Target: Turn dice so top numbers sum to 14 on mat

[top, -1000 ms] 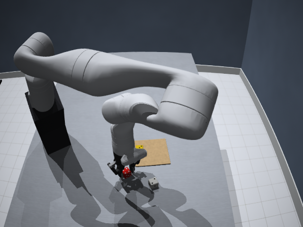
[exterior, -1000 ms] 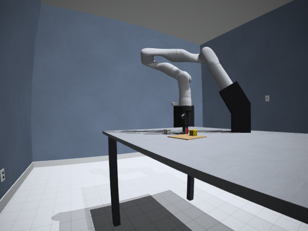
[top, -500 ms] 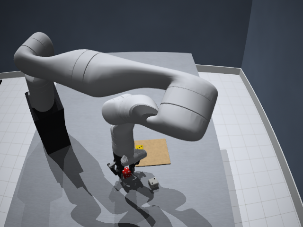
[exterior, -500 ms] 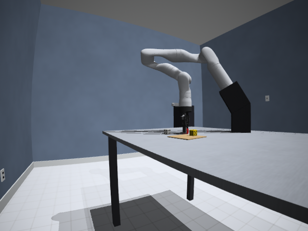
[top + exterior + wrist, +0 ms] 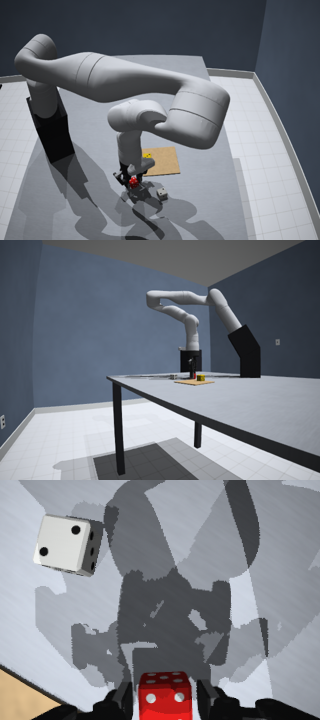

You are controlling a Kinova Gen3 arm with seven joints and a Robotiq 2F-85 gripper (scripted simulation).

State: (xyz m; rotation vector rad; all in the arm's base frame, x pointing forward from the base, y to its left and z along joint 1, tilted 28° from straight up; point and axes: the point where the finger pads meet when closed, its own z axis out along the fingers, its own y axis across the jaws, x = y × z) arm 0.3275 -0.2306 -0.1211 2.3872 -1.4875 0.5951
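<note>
The red die is 10 mm below my hand. From my hand the other things lie so: tan mat 120 mm ahead, 100 mm to the left, 20 mm below; then yellow die 70 mm ahead, 100 mm to the left; then white die 90 mm ahead, 70 mm to the right, 10 mm below.
</note>
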